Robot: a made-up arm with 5 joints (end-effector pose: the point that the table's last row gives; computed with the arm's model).
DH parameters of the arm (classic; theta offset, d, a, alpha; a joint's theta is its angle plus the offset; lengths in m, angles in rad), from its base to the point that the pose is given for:
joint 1: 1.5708 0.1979 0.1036 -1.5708
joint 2: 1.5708 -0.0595 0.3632 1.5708
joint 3: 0 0.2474 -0.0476 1.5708
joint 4: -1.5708 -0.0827 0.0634 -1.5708
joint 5: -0.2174 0 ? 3.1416
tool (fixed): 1.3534 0.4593 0 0
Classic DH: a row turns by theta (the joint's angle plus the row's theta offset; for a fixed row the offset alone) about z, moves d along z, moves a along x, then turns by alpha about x.
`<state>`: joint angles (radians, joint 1 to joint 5).
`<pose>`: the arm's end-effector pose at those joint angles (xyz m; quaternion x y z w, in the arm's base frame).
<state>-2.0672 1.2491 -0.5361 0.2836 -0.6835</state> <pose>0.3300 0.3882 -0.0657 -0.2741 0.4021 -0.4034 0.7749</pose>
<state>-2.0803 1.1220 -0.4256 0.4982 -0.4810</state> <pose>0.3770 0.2792 0.0305 -0.2253 0.2458 -0.5605 0.7581</pose>
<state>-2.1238 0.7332 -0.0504 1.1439 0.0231</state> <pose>0.1594 0.0297 0.3143 0.0884 -0.1843 -0.8504 0.4848</pose>
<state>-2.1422 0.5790 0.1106 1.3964 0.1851</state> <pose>-0.0177 0.0004 0.3085 0.2468 -0.3122 -0.8596 0.3205</pose>
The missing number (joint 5, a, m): -0.3231
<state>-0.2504 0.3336 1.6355 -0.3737 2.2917</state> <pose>0.6084 -0.0454 -0.4371 -0.7457 0.1795 -0.6086 0.2034</pose>
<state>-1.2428 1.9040 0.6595 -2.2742 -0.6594</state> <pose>-0.5913 0.2445 -0.1342 0.2182 -0.8539 -0.1919 0.4318</pose>
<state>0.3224 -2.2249 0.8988 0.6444 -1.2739</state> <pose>0.1140 0.0196 0.0310 -0.9333 0.1370 -0.3030 0.1357</pose>
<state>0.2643 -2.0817 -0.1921 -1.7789 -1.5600</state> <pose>-0.3522 -0.0281 1.0057 0.1401 -0.0637 0.7232 0.6732</pose>
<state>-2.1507 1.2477 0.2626 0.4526 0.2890</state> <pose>0.2419 -0.3389 -0.0015 -0.1599 0.3595 -0.8922 0.2219</pose>
